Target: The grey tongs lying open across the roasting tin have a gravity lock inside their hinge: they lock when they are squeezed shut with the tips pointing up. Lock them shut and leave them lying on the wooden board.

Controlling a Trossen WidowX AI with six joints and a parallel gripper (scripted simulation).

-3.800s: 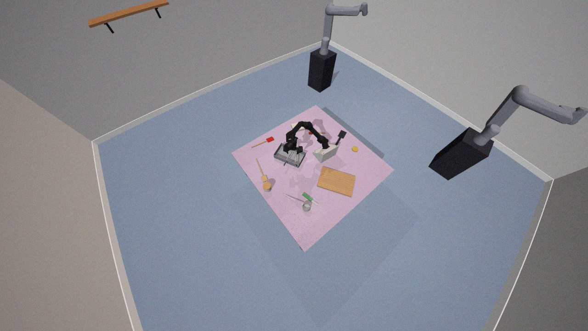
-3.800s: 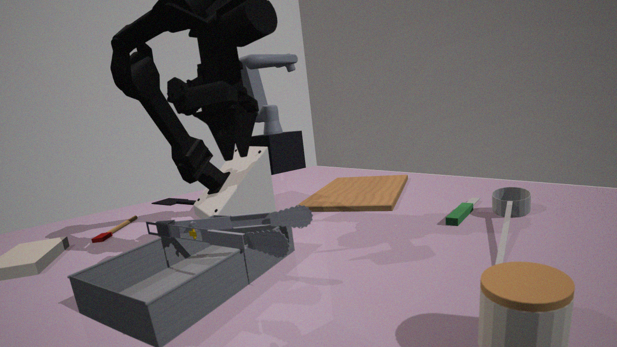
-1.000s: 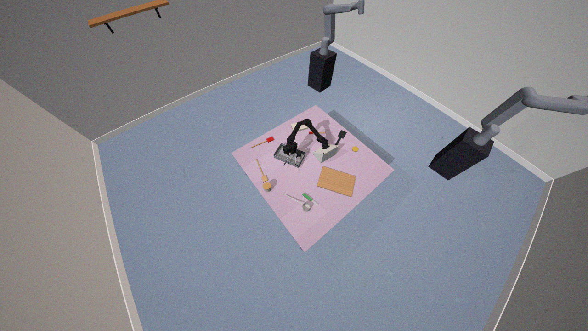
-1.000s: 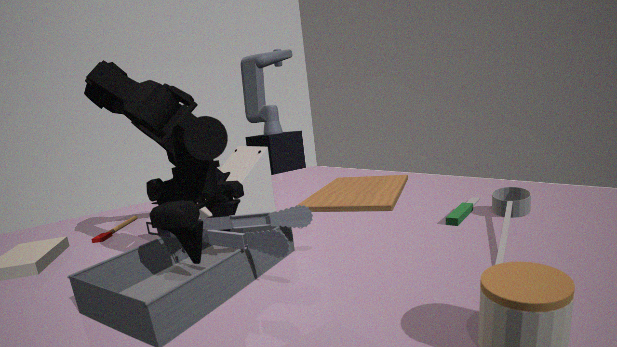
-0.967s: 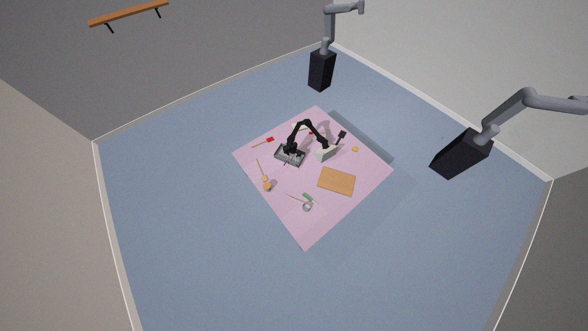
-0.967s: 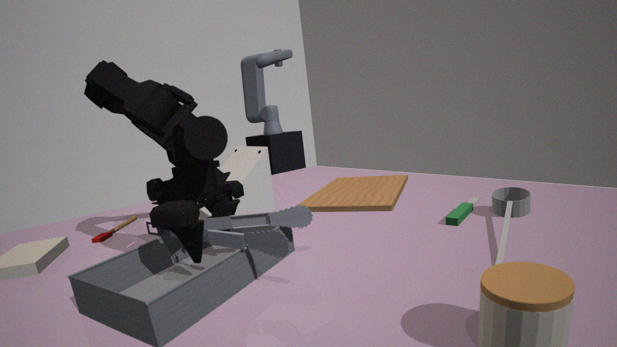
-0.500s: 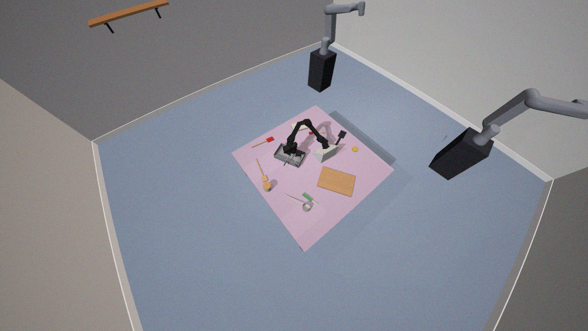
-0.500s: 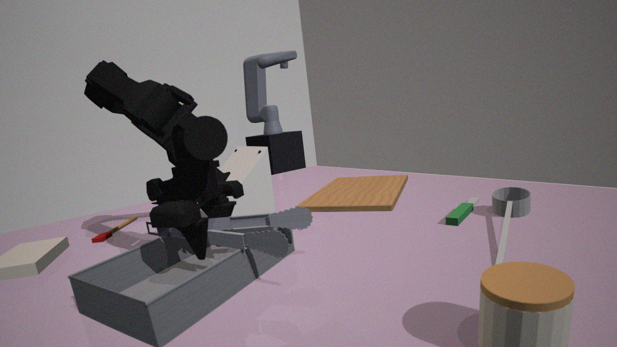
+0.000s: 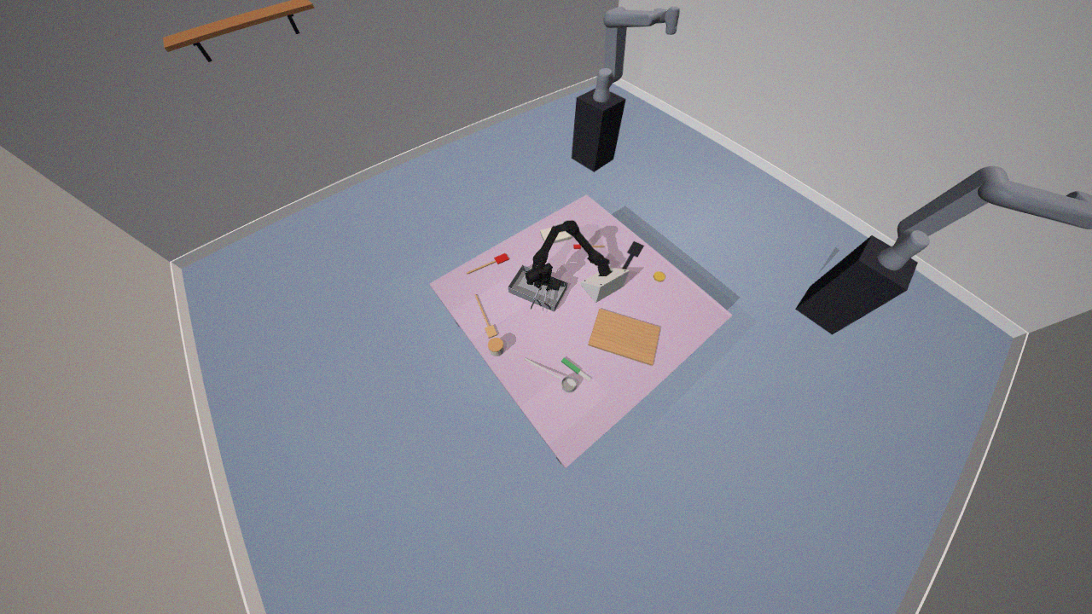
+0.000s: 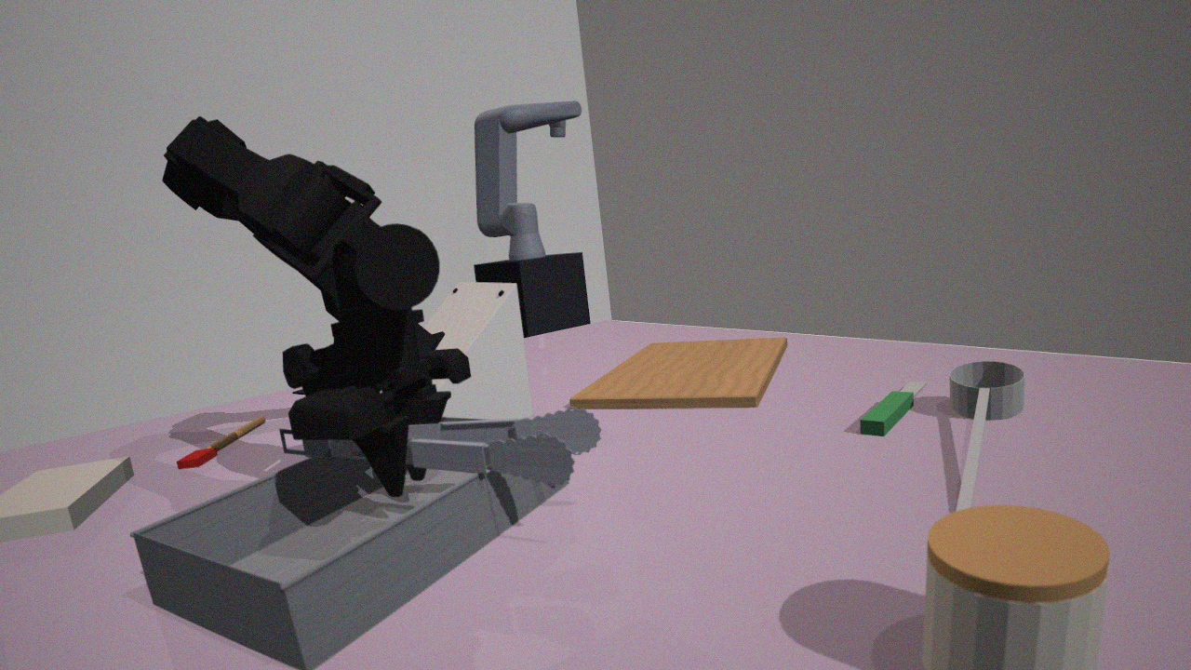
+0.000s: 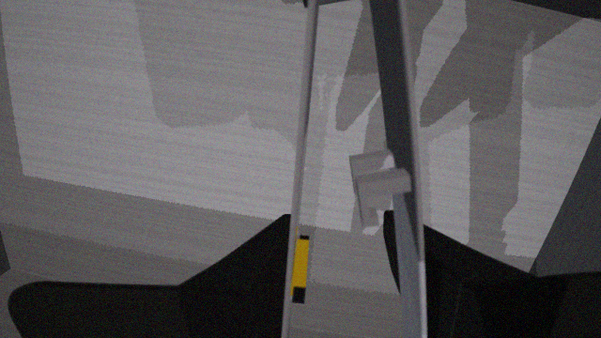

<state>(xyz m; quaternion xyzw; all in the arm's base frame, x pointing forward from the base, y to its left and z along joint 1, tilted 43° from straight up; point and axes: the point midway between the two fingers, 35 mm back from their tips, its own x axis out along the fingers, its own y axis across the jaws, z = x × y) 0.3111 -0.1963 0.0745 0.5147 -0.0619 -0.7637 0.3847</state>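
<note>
My gripper tip is 40 mm to the left of the grey roasting tin and 10 mm short of it. Also, from my gripper tip: wooden board (520 mm to the left, 120 mm behind, 20 mm below); beige block (380 mm behind, 270 mm to the right, 20 mm below); yellow mark (40 mm above, 20 mm to the right).
</note>
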